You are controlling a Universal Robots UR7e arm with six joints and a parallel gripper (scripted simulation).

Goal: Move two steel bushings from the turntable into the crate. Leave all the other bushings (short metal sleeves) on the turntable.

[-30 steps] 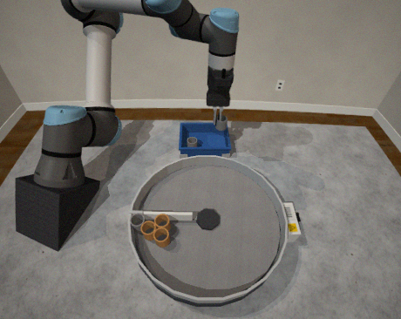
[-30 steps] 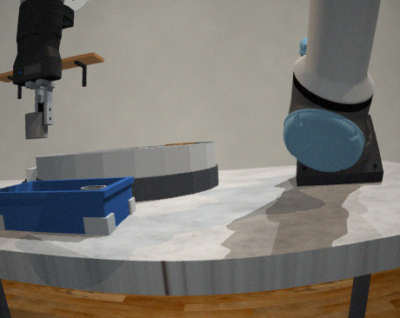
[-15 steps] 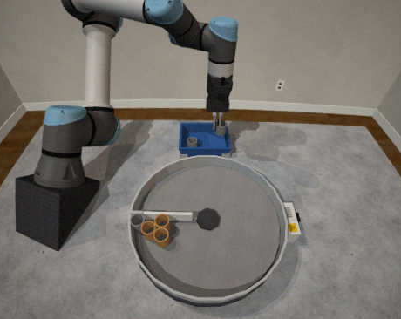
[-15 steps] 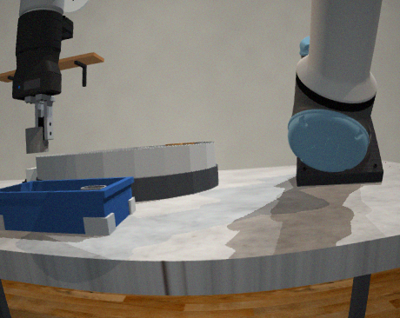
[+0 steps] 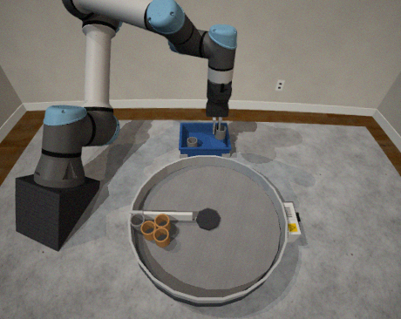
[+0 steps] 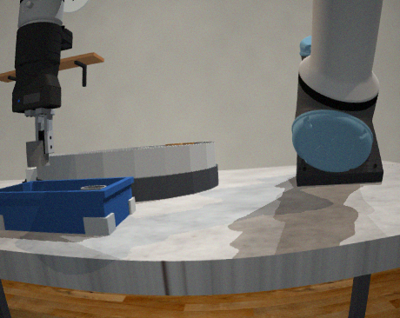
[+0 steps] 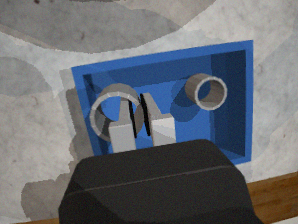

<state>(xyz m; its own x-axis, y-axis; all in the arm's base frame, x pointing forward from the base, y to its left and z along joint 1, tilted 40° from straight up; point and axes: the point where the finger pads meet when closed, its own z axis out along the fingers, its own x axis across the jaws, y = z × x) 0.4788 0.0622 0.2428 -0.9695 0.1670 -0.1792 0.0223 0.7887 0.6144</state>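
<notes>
My gripper is now 9 cm above the blue crate, 4 cm to the right of it and 4 cm past it. The rest, counted from my hand: round turntable 31 cm to the right, 6 cm below, 4 cm behind.
</notes>
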